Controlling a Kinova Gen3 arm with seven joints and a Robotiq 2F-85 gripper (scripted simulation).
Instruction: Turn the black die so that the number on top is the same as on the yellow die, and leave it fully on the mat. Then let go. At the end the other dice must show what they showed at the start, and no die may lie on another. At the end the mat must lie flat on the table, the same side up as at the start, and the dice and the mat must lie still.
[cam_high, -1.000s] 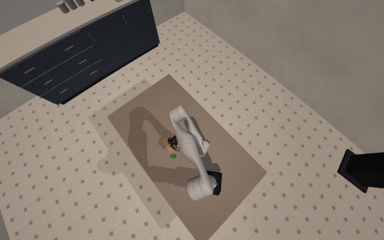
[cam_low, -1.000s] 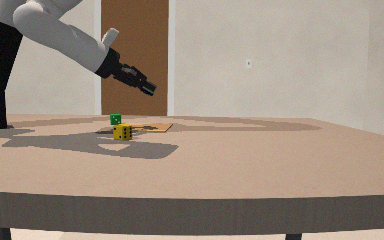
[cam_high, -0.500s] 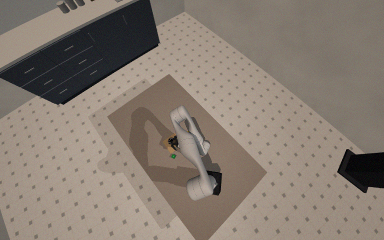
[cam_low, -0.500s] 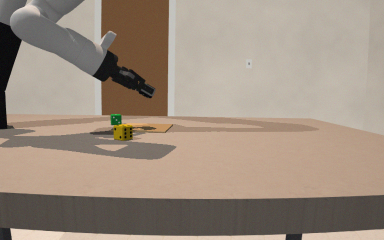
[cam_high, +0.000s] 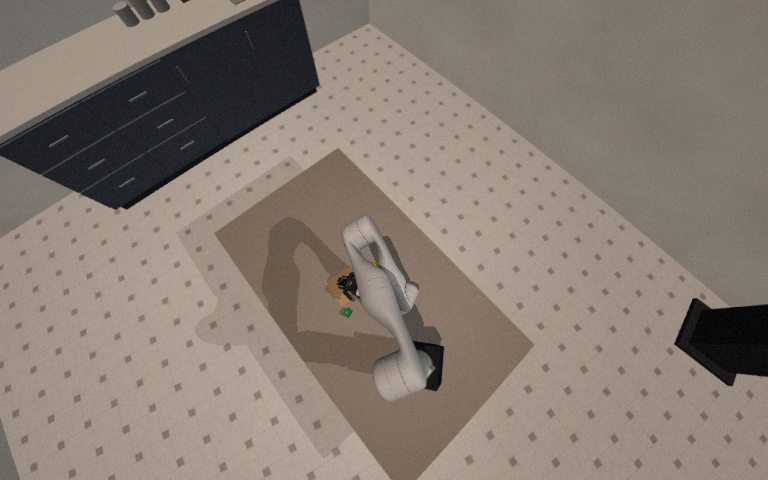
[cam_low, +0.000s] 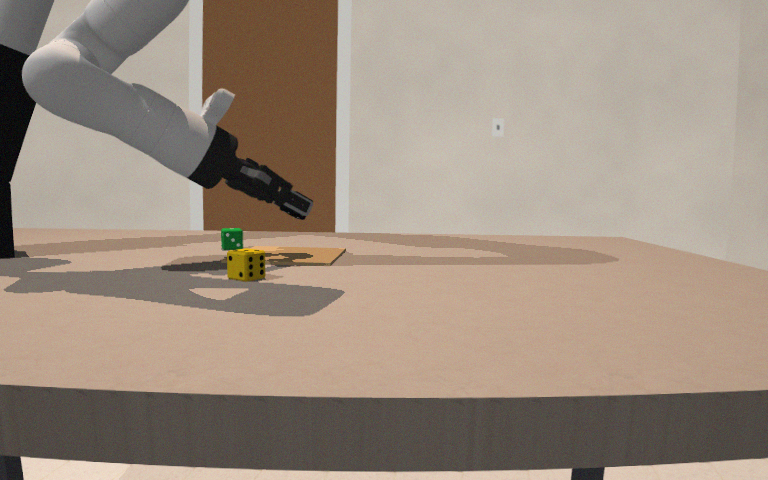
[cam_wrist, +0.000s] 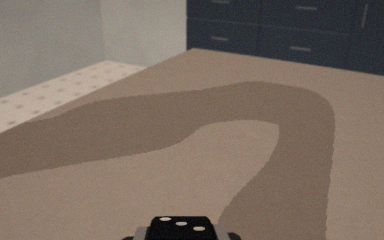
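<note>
The mat is 70 mm below my hand and 10 mm behind it. The rest, counted from my hand: green die: 100 mm behind, 80 mm to the left, 60 mm below; yellow die: 160 mm to the right, 60 mm below, 40 mm behind; black die: right at my hand.
</note>
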